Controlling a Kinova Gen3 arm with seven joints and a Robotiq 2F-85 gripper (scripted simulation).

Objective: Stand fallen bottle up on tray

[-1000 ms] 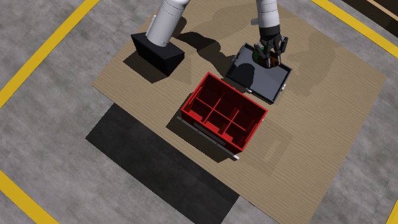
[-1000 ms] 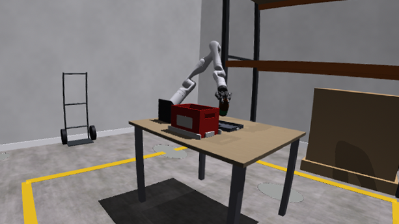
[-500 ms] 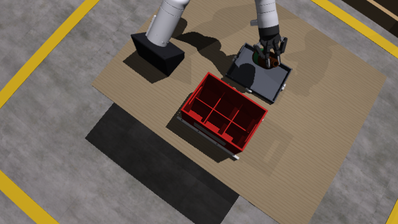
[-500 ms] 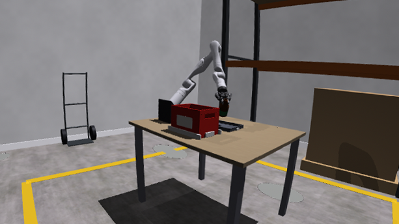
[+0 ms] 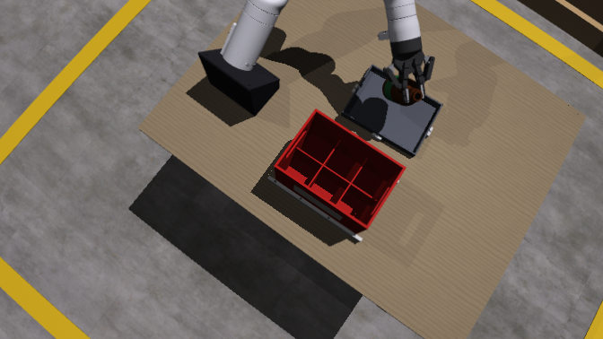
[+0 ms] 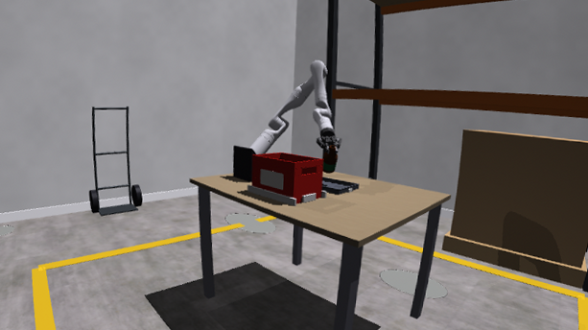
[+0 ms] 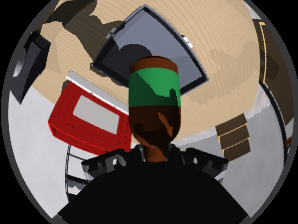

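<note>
The bottle is 4 cm below my hand, 2 cm behind it and 1 cm to the left of it. Round my hand: tray 18 cm below, 3 cm behind, 2 cm to the left; red crate 27 cm to the right, 11 cm below, 1 cm behind.
</note>
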